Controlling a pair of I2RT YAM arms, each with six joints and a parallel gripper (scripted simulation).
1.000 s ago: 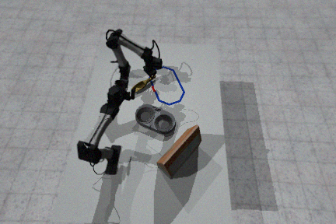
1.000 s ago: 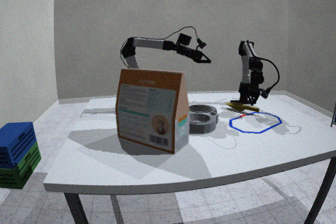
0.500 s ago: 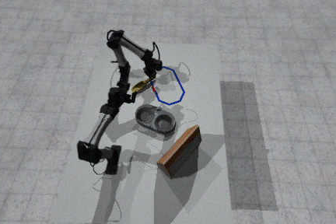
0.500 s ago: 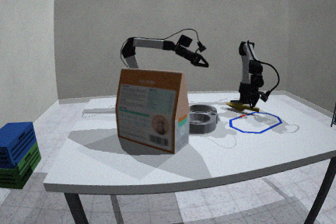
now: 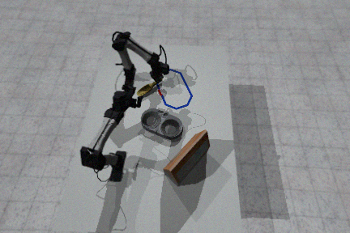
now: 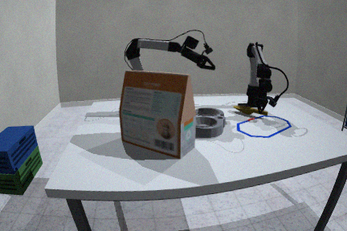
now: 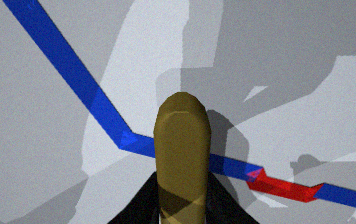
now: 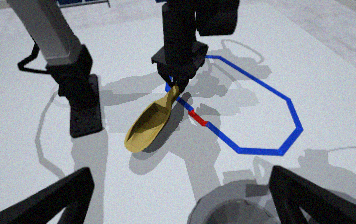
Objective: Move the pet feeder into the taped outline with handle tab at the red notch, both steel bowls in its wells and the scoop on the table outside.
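The grey pet feeder lies 50 mm ahead of my left hand, 360 mm to the right of it and 20 mm below it. Also, from my left hand: yellow scoop (70 mm behind, 60 mm to the right, 20 mm below); blue taped outline (130 mm ahead, 40 mm to the right, 30 mm below); food bag (220 mm ahead, 650 mm to the right, 110 mm above).
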